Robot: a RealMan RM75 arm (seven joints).
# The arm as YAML. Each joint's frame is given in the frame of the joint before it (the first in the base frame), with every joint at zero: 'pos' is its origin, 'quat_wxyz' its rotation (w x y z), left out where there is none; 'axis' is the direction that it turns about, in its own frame. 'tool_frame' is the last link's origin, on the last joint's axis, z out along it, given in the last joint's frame.
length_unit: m
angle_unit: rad
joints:
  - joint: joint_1
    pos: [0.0, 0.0, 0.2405]
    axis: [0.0, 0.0, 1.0]
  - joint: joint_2
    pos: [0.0, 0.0, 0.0]
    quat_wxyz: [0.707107, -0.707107, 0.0, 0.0]
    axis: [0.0, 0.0, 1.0]
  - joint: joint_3
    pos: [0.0, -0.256, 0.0]
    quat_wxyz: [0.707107, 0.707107, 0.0, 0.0]
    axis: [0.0, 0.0, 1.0]
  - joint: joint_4
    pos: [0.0, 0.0, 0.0]
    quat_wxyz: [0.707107, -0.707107, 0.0, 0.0]
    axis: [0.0, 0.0, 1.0]
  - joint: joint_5
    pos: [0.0, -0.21, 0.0]
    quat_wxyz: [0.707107, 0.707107, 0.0, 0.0]
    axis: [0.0, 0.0, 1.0]
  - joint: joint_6
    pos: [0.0, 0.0, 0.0]
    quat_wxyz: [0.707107, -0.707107, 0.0, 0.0]
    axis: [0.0, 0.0, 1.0]
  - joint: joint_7
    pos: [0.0, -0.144, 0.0]
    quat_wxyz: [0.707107, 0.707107, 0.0, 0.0]
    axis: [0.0, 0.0, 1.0]
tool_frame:
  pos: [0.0, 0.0, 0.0]
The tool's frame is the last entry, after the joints.
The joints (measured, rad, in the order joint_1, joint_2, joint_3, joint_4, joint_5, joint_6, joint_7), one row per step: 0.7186 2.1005 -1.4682 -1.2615 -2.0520 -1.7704 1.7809; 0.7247 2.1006 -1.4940 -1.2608 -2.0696 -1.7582 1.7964; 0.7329 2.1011 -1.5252 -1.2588 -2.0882 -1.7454 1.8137; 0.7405 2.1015 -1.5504 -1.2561 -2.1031 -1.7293 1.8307; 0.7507 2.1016 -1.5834 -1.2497 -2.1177 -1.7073 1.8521; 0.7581 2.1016 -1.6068 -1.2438 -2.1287 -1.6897 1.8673; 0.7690 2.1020 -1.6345 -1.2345 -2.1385 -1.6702 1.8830; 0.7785 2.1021 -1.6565 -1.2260 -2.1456 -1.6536 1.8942; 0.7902 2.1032 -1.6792 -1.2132 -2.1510 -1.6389 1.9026; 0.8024 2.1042 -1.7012 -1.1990 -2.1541 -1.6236 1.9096; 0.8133 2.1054 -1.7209 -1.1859 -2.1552 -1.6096 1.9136; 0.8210 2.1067 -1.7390 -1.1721 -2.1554 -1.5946 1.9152; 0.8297 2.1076 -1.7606 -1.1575 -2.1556 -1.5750 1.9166; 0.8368 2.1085 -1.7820 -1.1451 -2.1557 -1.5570 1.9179; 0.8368 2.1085 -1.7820 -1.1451 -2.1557 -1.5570 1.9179; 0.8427 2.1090 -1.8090 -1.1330 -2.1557 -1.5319 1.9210; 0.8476 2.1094 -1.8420 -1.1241 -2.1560 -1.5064 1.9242; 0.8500 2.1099 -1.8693 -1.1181 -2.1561 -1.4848 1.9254; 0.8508 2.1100 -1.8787 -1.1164 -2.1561 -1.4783 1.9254
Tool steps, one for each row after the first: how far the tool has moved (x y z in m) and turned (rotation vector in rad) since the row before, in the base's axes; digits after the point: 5 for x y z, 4 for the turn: 0.00015 -0.00048 -0.00431 0.0022 -0.0302 0.0045; -0.00008 -0.00100 -0.00521 -0.0001 -0.0342 0.0074; -0.00043 -0.00003 -0.00445 0.0057 -0.0259 0.0038; -0.00058 -0.00018 -0.00589 0.0062 -0.0297 0.0039; -0.00014 0.00016 -0.00427 0.0066 -0.0210 0.0026; -0.00065 -0.00012 -0.00523 0.0042 -0.0225 0.0053; -0.00055 0.00009 -0.00416 0.0039 -0.0169 0.0057; -0.00051 -0.00039 -0.00469 -0.0012 -0.0173 0.0071; -0.00056 -0.00034 -0.00464 -0.0015 -0.0152 0.0071; -0.00058 -0.00048 -0.00423 -0.0025 -0.0117 0.0079; 0.00034 -0.00051 -0.00411 -0.0018 -0.0093 0.0056; 0.00031 -0.00031 -0.00462 0.0003 -0.0098 0.0086; 0.00052 -0.00064 -0.00431 -0.0003 -0.0095 0.0088; 0.00000 0.00000 0.00000 0.0000 0.0000 0.0000; 0.00090 -0.00071 -0.00510 0.0034 -0.0095 0.0103; 0.00110 -0.00168 -0.00548 0.0012 -0.0117 0.0154; 0.00112 -0.00161 -0.00447 0.0009 -0.0080 0.0138; 0.00042 -0.00066 -0.00144 -0.0005 -0.0030 0.0053
